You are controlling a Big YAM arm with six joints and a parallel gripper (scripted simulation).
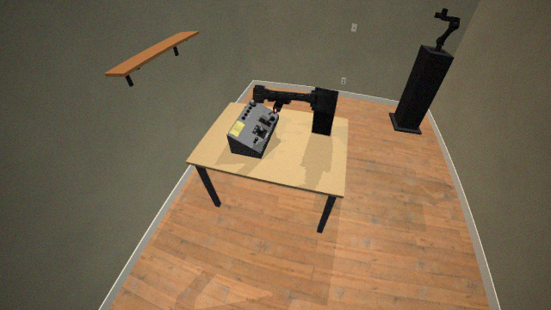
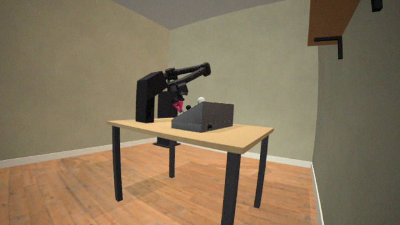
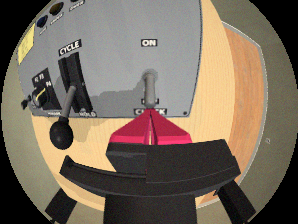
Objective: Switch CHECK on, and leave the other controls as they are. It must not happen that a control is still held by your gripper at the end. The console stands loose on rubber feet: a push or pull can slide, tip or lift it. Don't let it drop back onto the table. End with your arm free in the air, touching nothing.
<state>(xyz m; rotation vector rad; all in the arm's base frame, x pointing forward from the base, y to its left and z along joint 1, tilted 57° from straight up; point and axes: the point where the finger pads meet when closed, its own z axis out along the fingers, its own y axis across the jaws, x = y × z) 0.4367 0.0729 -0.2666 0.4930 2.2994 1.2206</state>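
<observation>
Now: the lever 2 cm ahead of my hand, 12 cm to the left of it and 1 cm above it. Also, from my hand: grey console (8 cm ahead, 17 cm to the left, 3 cm below); then rotary selector (6 cm ahead, 23 cm to the left).
</observation>
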